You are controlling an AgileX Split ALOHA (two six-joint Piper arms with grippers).
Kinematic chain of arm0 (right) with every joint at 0, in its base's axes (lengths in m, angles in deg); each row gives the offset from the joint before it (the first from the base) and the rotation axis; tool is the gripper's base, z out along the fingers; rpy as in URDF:
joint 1: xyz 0 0 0.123 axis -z
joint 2: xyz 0 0 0 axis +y
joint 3: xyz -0.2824 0 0.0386 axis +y
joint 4: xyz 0.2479 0 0.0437 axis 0.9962 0 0.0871
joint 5: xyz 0 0 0 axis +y
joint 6: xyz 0.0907 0 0.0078 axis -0.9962 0 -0.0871
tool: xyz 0 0 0 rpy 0 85 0
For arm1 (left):
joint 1: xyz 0 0 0.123 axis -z
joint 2: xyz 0 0 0 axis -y
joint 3: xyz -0.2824 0 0.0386 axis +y
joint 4: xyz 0.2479 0 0.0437 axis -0.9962 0 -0.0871
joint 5: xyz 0 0 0 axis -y
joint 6: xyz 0.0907 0 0.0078 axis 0.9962 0 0.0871
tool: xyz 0 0 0 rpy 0 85 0
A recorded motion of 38 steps. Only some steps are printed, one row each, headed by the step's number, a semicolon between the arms.
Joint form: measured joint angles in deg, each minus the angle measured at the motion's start. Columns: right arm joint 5, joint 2, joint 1, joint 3, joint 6, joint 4; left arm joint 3, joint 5, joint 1, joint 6, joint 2, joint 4.
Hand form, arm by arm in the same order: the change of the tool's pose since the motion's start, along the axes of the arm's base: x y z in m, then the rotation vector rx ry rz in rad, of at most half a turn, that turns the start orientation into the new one. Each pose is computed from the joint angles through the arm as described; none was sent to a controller.
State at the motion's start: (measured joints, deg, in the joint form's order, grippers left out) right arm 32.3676 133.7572 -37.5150 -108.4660 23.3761 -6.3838; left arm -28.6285 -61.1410 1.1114 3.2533 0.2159 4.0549
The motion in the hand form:
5: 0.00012 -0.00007 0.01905 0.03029 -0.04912 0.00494; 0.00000 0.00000 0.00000 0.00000 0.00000 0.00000
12: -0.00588 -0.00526 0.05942 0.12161 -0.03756 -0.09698; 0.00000 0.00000 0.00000 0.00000 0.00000 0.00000
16: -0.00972 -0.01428 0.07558 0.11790 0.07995 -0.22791; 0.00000 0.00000 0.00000 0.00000 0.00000 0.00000
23: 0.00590 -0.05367 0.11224 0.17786 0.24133 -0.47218; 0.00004 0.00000 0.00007 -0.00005 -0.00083 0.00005
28: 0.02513 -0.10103 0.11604 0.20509 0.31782 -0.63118; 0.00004 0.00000 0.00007 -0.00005 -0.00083 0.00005
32: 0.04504 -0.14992 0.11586 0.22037 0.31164 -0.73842; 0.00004 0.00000 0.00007 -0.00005 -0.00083 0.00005
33: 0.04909 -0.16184 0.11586 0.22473 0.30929 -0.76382; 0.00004 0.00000 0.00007 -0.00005 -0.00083 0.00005
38: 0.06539 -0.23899 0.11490 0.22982 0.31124 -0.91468; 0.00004 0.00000 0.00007 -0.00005 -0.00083 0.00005
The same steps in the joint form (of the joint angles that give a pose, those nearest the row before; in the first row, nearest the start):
5: -1.36 -1.94 0.00 0.00 0.00 -0.41; 0.00 0.00 0.00 0.00 0.00 0.00
12: 1.55 -6.31 0.00 -0.74 -7.22 -0.41; 0.00 0.00 0.00 0.00 0.00 0.00
16: 12.09 -7.17 0.40 -4.30 -14.33 -0.16; 0.00 0.00 0.00 0.00 0.00 0.00
23: 27.93 -7.17 5.61 -13.97 -22.63 4.09; 0.00 0.05 0.00 0.00 0.00 0.00
28: 32.89 -7.21 11.88 -15.38 -25.57 6.38; 0.00 0.05 0.00 0.00 0.00 0.00
32: 33.14 -7.21 18.05 -15.38 -25.57 6.38; 0.00 0.05 0.00 0.00 0.00 0.00
33: 33.15 -7.21 19.53 -15.38 -25.57 6.38; 0.00 0.05 0.00 0.00 0.00 0.00
38: 34.53 -7.21 28.78 -15.38 -24.72 6.38; 0.00 0.05 0.00 0.00 0.00 0.00

